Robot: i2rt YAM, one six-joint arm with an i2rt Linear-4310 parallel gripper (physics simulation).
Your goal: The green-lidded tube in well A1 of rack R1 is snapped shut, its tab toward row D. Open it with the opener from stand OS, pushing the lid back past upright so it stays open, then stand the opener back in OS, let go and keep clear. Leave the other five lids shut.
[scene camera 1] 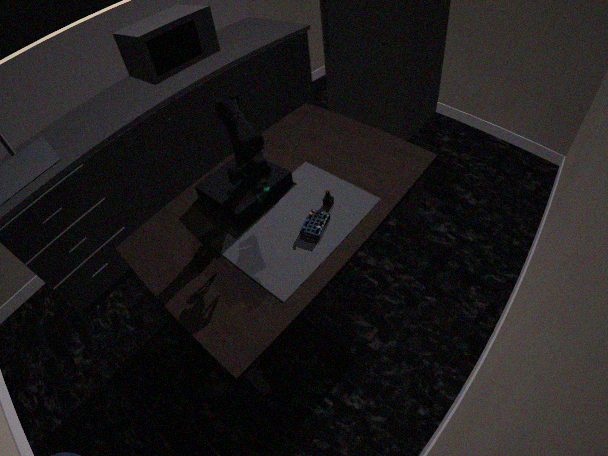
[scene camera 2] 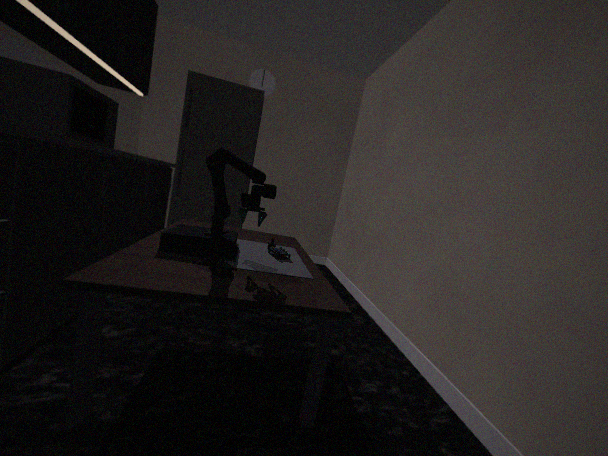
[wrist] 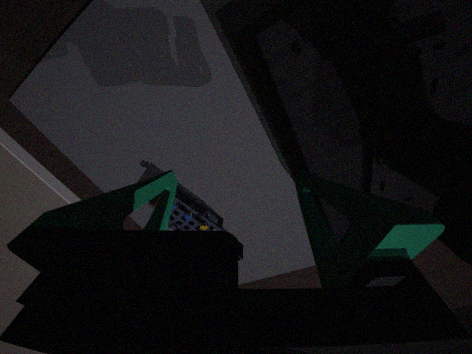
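Seen in the pictures: gripper, fingertip midpoint: [scene camera 1: 258,195] [scene camera 2: 250,225] [wrist: 236,176]; arm's base, origin of the base link: [scene camera 2: 216,233] [wrist: 398,140].
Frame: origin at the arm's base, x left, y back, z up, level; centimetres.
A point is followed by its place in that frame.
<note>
The rack R1 [scene camera 1: 315,224] @[y -35.8, x 8.9, z -5.6 cm] [scene camera 2: 281,254] @[y -36.8, x 4.6, z -5.6 cm] [wrist: 199,212] @[y -31.0, x 7.6, z -5.0 cm] is a small dark gridded block on the pale mat, with tiny blue, yellow and green spots. Which tube stands in A1, and how its lid stands, is too small and dark to tell. The opener stand OS [scene camera 1: 328,200] @[y -30.3, x 21.0, z -4.0 cm] [scene camera 2: 272,244] @[y -29.3, x 20.6, z -4.2 cm] is a small dark block just behind the rack; the opener [scene camera 1: 327,192] @[y -28.9, x 21.8, z -0.6 cm] shows an orange top upright in it. My gripper [scene camera 1: 263,193] @[y -18.3, x -5.3, z 8.9 cm] [scene camera 2: 261,220] @[y -18.3, x -5.3, z 8.9 cm] [wrist: 236,176] @[y -18.3, x -5.3, z 8.9 cm] is open and empty, high above the table on the base side of the rack. Its left finger and body hide part of the rack in the wrist view.
The pale mat [scene camera 1: 270,275] @[y -42.2, x -19.3, z -7.9 cm] [scene camera 2: 300,271] @[y -48.7, x -14.5, z -7.8 cm] [wrist: 150,125] @[y -33.0, x -10.3, z -7.8 cm] lies on the brown table [scene camera 1: 350,135] @[y 2.2, x 65.4, z -8.1 cm] [scene camera 2: 115,270] @[y 15.1, x -57.1, z -8.1 cm]. The arm's dark base block [scene camera 1: 212,187] @[y 11.1, x -14.7, z -0.2 cm] [scene camera 2: 175,245] @[y 12.4, x -19.8, z -5.7 cm] stands beside the mat. A counter [scene camera 1: 100,110] with a box-like appliance [scene camera 1: 135,52] runs behind the arm. Shadows fall across mat and table.
</note>
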